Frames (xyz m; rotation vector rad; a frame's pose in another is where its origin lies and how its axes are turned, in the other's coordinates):
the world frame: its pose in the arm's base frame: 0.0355 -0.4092 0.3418 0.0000 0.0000 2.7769
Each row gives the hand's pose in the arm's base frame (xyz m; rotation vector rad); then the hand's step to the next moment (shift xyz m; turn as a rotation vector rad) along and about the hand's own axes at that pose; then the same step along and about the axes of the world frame.
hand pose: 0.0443 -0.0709 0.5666 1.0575 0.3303 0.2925
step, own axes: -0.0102 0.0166 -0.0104 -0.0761 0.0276 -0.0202
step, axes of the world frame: 0.0181 -0.0059 0.0113 0.0742 0.0291 0.0247
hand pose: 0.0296 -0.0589 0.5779 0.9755 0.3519 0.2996
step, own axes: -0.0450 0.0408 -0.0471 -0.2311 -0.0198 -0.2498
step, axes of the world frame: 0.0737 -0.0134 0.0173 0.3214 0.0326 -0.1089
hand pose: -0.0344 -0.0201 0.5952 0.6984 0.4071 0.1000
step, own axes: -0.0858 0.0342 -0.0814 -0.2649 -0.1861 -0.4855
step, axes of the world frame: 0.1222 -0.0134 -0.0059 0.4474 0.0725 -0.3675
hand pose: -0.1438 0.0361 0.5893 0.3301 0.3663 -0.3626
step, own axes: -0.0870 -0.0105 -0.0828 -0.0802 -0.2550 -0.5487
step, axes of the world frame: 0.1133 -0.0062 -0.0407 0.3078 0.1147 -0.5144
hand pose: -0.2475 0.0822 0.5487 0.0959 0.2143 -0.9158
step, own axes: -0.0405 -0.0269 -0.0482 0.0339 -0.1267 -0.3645
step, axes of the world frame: 0.0571 -0.0033 -0.0376 0.1098 0.0848 -0.3617
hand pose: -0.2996 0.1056 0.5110 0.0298 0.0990 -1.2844
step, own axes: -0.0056 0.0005 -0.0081 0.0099 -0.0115 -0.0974
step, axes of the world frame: 0.0036 -0.0052 -0.0076 0.0111 0.0098 -0.0975
